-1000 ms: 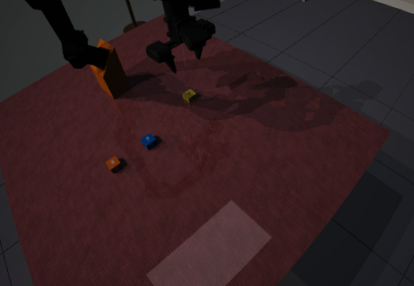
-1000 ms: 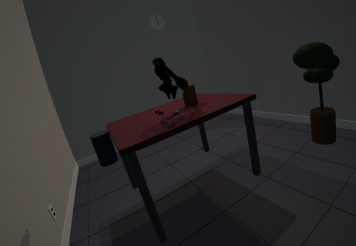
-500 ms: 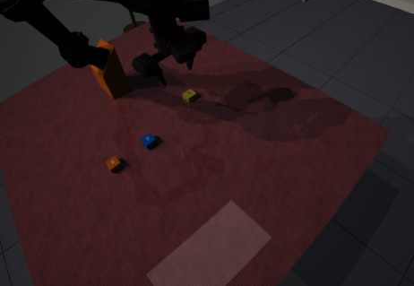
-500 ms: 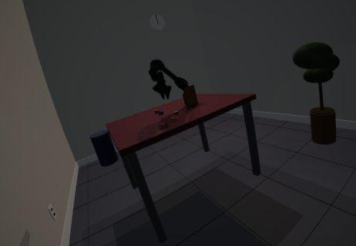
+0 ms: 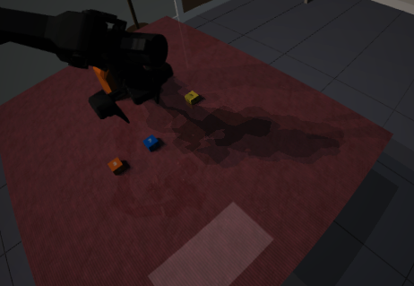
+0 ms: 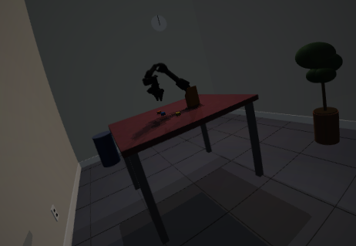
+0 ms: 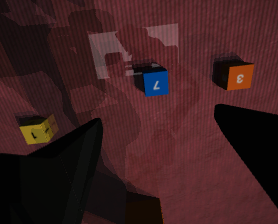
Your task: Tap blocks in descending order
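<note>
The blue block lies 12 cm below my gripper tip, 1 cm to the right of it and 1 cm behind it. Also, from my gripper tip: orange block 12 cm to the right, 12 cm below, 3 cm behind; yellow block 18 cm to the left, 12 cm below, 3 cm behind.
</note>
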